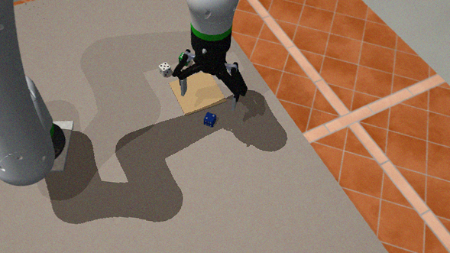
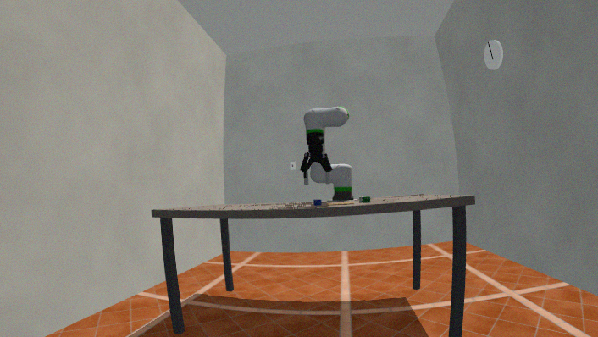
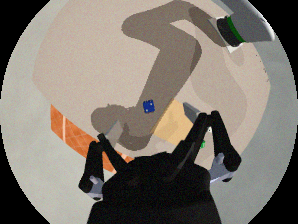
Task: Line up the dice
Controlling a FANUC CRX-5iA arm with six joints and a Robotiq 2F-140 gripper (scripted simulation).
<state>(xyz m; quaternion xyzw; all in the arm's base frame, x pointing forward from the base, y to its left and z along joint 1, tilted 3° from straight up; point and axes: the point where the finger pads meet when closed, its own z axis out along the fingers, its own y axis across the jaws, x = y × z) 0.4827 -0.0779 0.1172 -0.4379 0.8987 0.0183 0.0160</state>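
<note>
Now: the blue die 100 mm below my hand. The rest, counted from my hand: green die 250 mm to the left, 100 mm below; then tan mat 120 mm to the left, 120 mm below; then white die 70 mm behind, 230 mm to the left, 100 mm below.
</note>
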